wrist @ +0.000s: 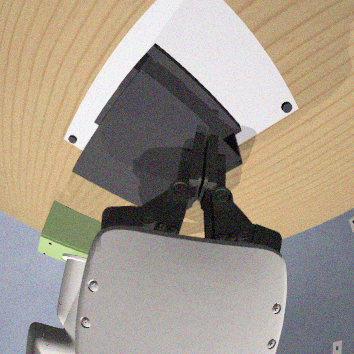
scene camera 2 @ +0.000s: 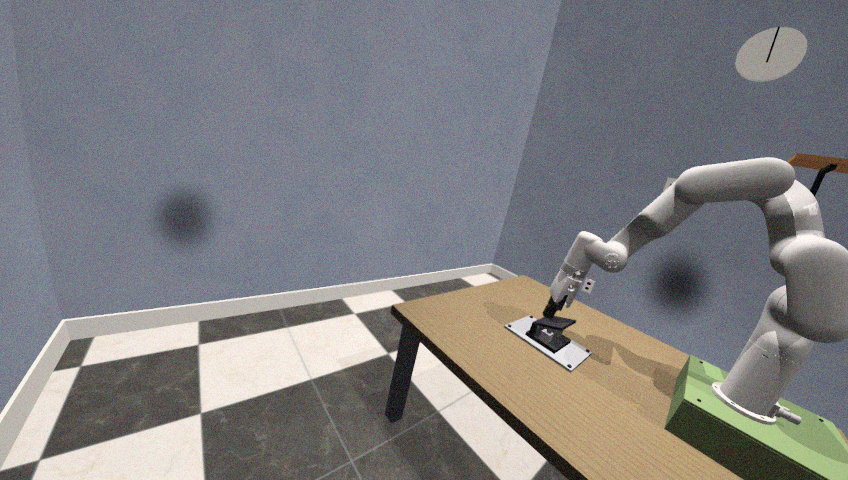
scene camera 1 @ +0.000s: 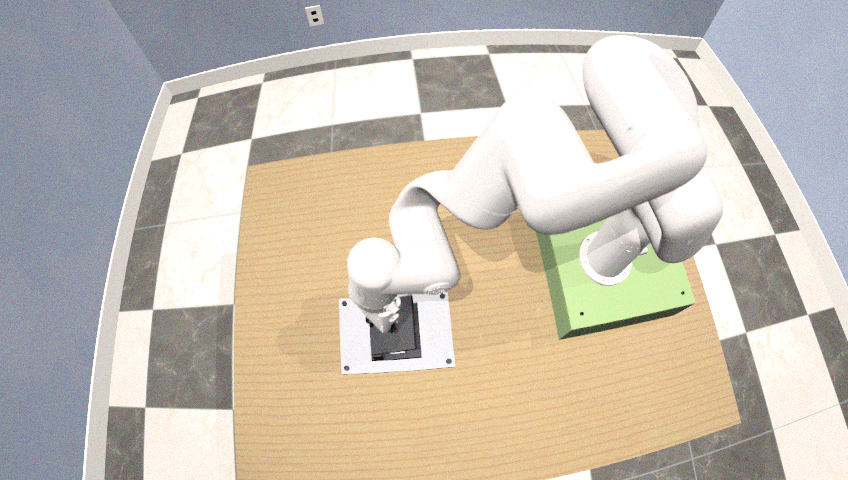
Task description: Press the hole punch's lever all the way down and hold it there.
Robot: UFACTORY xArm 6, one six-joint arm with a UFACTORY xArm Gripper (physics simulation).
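Frame: origin at the arm's base, x ahead, y left, z up, level; millimetres.
Where they show: gripper, fingertip midpoint: (wrist: 203, 146) (scene camera 2: 546, 316); arm's base, link origin: (wrist: 82, 260) (scene camera 2: 740, 403) (scene camera 1: 605, 258).
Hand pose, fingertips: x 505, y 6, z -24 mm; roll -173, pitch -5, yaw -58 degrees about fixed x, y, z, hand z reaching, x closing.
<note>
Each offset is from my fingertips to the top centre of the thing. "*": to the spot under its first point. Level surfaces: height alone.
The black hole punch @[* dy +81, dx -54, dz -52 mm] (scene camera 1: 410, 357) (scene camera 2: 553, 343) (wrist: 187, 90) sits on a light grey mounting plate @[dy +19, dx -33, dz -59 mm] (scene camera 1: 439, 333) (scene camera 2: 580, 359) (wrist: 230, 55). Its broad flat lever @[dy +19, dx -33, dz +22 mm] (scene camera 1: 401, 340) (scene camera 2: 559, 322) (wrist: 135, 115) is tilted up, and a gap shows between lever and base in scene camera 2. My gripper (scene camera 1: 391, 328) (scene camera 2: 546, 314) (wrist: 203, 146) is shut with nothing between the fingers. It points down at the lever's top, near one edge of it in the wrist view. Whether the fingertips touch the lever cannot be told. The gripper body hides part of the lever in scene camera 1.
The plate lies on a wooden table @[dz -71 mm] (scene camera 1: 297, 416) (scene camera 2: 476, 315) (wrist: 40, 60). The arm stands on a green pedestal (scene camera 1: 630, 303) (scene camera 2: 702, 389) (wrist: 70, 225) and reaches across the table to the punch. Dark screws mark the plate's corners.
</note>
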